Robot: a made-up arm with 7 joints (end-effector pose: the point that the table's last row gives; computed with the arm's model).
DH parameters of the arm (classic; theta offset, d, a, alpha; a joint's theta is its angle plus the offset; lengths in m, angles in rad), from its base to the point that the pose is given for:
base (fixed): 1.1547 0 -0.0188 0
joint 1: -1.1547 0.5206 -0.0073 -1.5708
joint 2: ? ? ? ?
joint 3: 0 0.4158 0.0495 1.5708
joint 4: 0 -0.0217 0.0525 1.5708
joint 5: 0 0.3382 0.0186 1.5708
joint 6: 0 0.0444 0.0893 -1.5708
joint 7: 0.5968 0 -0.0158 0
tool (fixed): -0.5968 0.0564 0 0
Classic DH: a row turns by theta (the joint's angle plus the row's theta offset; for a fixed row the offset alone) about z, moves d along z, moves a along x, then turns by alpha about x.
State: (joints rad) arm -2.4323 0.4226 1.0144 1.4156 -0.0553 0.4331 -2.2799
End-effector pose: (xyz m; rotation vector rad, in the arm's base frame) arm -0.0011 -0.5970 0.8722 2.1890 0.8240 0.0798
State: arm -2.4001 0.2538 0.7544 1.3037 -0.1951 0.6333 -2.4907
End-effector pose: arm -0.0382 -0.5696 0.8323 2.4113 1.1866 -0.3042
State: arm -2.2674 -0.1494 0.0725 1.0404 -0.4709 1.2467 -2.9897
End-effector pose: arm -0.1997 -0.3733 0.8011 -2.4080 -1.2526 0.2586
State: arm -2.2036 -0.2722 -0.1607 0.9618 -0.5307 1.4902 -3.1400
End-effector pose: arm -0.2357 -0.2733 0.7933 -2.3443 -1.1336 -0.0651
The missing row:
joint 2: 0 -0.0023 -0.011 1.5708
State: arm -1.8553 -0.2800 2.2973 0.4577 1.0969 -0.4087 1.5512
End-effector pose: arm 0.3535 0.1281 0.6336 -1.1854 2.2958 -0.7771
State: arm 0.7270 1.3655 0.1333 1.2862 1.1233 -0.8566 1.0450
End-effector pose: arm 0.4051 0.3352 0.2447 -2.1068 1.7803 -0.9629
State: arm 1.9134 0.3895 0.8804 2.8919 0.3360 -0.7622 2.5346
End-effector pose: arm -0.0463 0.2033 1.2491 0.3031 0.6651 2.3069
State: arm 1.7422 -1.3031 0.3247 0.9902 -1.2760 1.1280 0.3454
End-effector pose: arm -0.1587 -0.1246 0.9208 -1.2882 -1.1428 -2.4481
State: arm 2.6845 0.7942 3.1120 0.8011 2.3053 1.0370 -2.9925
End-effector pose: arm 0.1643 -0.1316 0.9289 0.9178 0.7911 2.3336
